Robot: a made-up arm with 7 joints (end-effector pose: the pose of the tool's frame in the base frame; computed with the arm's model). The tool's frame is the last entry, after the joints.
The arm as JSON. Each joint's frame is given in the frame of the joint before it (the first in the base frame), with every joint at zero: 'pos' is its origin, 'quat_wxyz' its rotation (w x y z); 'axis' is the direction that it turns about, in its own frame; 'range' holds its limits. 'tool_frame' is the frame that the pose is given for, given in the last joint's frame.
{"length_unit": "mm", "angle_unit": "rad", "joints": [
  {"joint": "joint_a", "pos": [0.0, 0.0, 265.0], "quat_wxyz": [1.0, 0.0, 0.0, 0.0], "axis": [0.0, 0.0, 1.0], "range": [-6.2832, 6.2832]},
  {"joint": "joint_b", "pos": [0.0, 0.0, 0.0], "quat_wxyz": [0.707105, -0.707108, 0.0, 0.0], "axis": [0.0, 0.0, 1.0], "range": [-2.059, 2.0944]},
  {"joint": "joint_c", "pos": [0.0, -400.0, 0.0], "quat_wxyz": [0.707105, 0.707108, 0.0, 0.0], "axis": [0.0, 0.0, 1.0], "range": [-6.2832, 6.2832]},
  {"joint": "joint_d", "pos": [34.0, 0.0, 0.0], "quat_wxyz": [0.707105, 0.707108, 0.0, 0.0], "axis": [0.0, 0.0, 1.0], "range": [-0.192, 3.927]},
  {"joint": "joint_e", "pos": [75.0, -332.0, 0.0], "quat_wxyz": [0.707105, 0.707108, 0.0, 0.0], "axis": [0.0, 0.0, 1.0], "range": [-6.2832, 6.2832]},
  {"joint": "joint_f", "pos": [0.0, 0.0, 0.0], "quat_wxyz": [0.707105, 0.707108, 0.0, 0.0], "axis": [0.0, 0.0, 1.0], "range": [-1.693, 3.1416]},
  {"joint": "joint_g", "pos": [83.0, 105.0, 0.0], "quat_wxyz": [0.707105, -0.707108, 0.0, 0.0], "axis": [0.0, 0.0, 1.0], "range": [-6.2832, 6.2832]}
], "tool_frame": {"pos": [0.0, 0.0, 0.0], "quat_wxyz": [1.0, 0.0, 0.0, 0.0]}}
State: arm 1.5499 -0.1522 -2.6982 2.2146 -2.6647 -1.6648 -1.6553
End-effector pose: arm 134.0 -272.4 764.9 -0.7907 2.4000 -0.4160
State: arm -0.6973 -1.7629 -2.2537 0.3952 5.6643 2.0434 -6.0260
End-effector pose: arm -61.3 -30.0 107.9 -1.3531 0.5774 -0.2095
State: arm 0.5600 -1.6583 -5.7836 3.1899 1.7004 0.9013 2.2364
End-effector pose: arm -715.8 -455.1 116.7 -1.2686 -1.7603 0.4151
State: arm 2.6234 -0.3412 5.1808 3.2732 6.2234 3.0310 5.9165
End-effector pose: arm 192.2 -84.4 867.1 -1.6677 -2.0785 -0.2095
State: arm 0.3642 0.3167 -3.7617 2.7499 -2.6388 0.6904 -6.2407
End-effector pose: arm 120.3 134.2 1117.6 -0.9066 -0.4176 -2.7345
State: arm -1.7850 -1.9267 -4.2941 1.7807 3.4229 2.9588 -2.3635
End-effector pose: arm 340.5 494.3 -16.8 0.1942 -1.1519 -0.9267
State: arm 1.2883 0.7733 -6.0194 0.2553 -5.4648 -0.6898 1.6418
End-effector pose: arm 95.2 262.9 122.6 -2.7314 1.2462 -0.4226
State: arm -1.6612 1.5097 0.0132 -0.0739 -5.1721 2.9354 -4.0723
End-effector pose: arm 78.3 -162.4 230.4 0.5414 -1.8881 2.0934
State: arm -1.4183 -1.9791 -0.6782 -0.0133 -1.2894 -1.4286 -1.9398
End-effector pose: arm -29.1 190.9 374.2 -0.3965 0.5107 -0.3646
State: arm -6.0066 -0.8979 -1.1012 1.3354 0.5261 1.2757 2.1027
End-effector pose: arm 25.6 -406.5 647.1 -0.1362 1.7695 0.4946
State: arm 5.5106 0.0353 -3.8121 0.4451 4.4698 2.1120 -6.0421
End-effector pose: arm 95.4 291.6 400.8 0.3708 0.9687 0.7895
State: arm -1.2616 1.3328 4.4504 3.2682 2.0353 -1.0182 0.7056
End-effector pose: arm 251.6 -618.9 539.1 0.1129 -0.5287 2.7300
